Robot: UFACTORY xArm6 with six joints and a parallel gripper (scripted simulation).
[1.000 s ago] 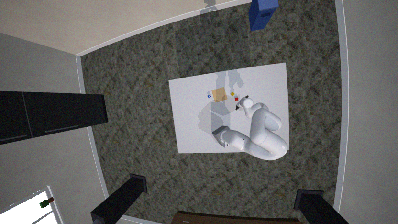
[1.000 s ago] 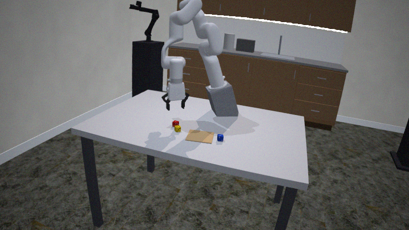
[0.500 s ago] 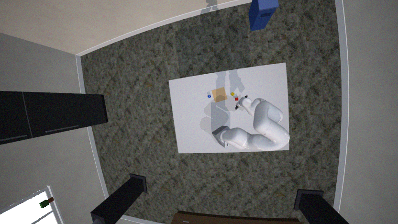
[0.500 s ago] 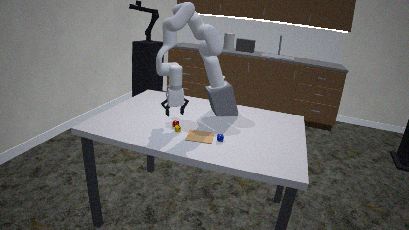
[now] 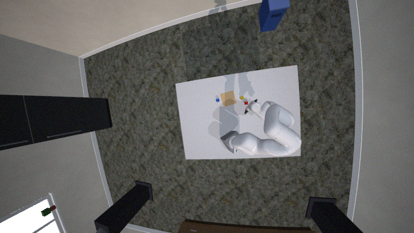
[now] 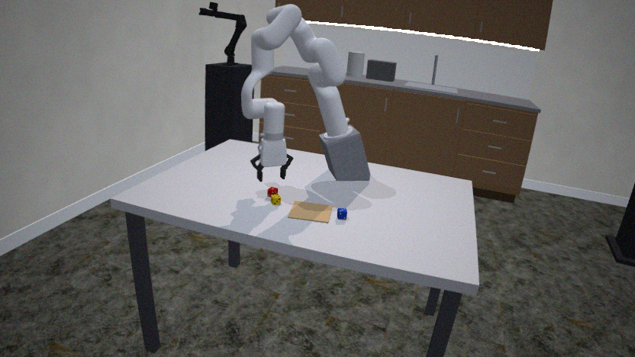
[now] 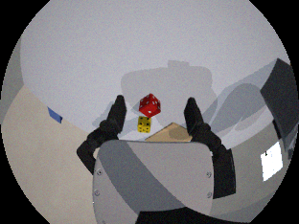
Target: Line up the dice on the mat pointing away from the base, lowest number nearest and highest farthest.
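My hand is 30 mm short of the red die, 30 mm to the right of it and 50 mm above it. Also, from my hand: yellow die (90 mm ahead, 70 mm to the left, 50 mm below); blue die (60 mm ahead, 320 mm to the left, 50 mm below); tan mat (80 mm ahead, 210 mm to the left, 60 mm below).
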